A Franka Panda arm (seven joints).
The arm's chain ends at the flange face. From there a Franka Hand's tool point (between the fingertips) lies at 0.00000 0.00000 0.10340 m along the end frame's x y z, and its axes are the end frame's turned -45 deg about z.
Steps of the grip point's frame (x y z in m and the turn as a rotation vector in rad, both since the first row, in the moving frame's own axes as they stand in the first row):
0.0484 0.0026 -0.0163 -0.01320 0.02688 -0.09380
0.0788 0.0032 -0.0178 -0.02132 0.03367 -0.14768
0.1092 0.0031 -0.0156 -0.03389 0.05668 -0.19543
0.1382 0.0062 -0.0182 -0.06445 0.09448 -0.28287
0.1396 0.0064 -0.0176 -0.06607 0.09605 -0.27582
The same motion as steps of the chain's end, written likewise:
0.0332 -0.0312 -0.0163 0.00967 0.02834 -0.09380
0.0540 -0.0523 -0.0177 0.00873 0.03888 -0.14768
0.0730 -0.0727 -0.0154 0.01611 0.06404 -0.19543
0.0910 -0.0895 -0.0175 0.02123 0.11238 -0.28287
0.0919 -0.0904 -0.0169 0.02120 0.11464 -0.27582

